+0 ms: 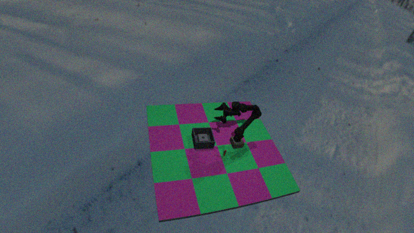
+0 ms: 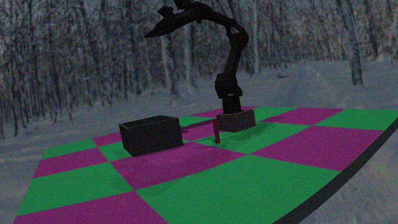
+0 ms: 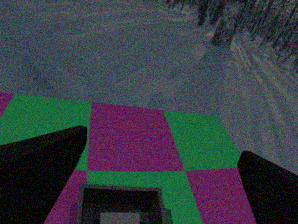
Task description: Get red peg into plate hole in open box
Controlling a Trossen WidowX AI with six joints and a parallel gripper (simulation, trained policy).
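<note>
Right now my gripper tip is 13 cm past the red peg, 16 cm to the right of it and 37 cm above it. The rest, counted from my gripper tip: dark box (3 cm ahead, 4 cm to the right, 38 cm below); then plate (3 cm ahead, 4 cm to the right, 36 cm below).
</note>
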